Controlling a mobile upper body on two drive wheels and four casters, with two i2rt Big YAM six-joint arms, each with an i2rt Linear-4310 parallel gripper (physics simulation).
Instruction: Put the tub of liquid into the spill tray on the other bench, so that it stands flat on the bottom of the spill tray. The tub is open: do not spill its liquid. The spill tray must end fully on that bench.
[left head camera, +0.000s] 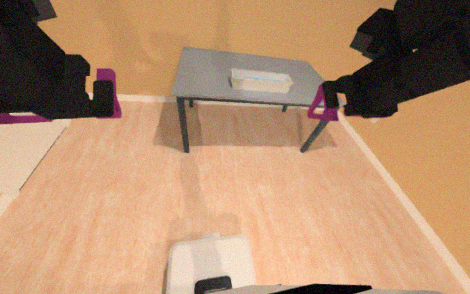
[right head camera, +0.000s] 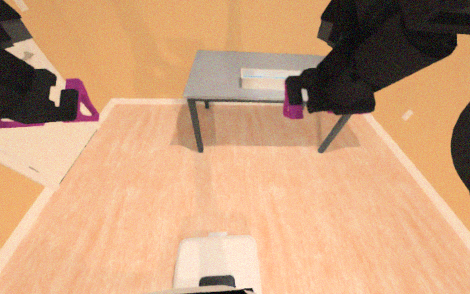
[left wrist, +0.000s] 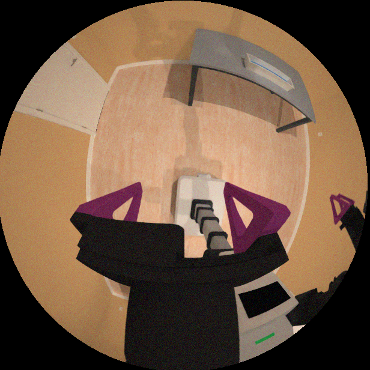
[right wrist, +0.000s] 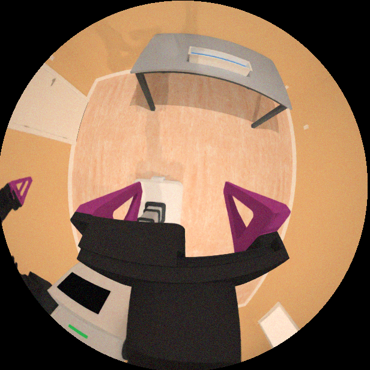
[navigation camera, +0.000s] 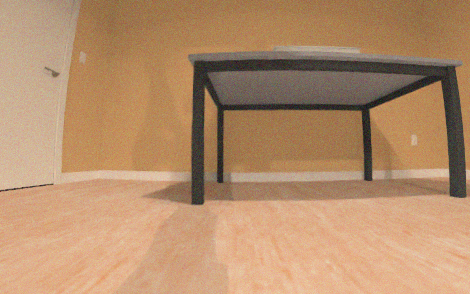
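Observation:
The tub (left head camera: 261, 85) (right head camera: 262, 82) (left wrist: 267, 75) (right wrist: 217, 65) is a long, pale, open box with a blue line inside. It stands upright on the grey bench (left head camera: 205, 75) (right head camera: 215, 75) (left wrist: 215, 50) (right wrist: 165, 55), ahead of me. In the navigation camera the top edge of the tub (navigation camera: 315, 49) shows. In the right head camera my right arm hides its right end. My left gripper (left wrist: 182, 186) and my right gripper (right wrist: 182, 186) are wide open and empty, well short of the bench. The spill tray does not show in these views.
The grey bench has dark legs (left head camera: 183, 125) (navigation camera: 198, 135) and stands near the back wall. A white door (left wrist: 65, 90) (right wrist: 45, 105) (navigation camera: 30, 90) is at the left. My pale base (left head camera: 215, 255) (right head camera: 220, 255) shows at the bottom, with floor between it and the bench.

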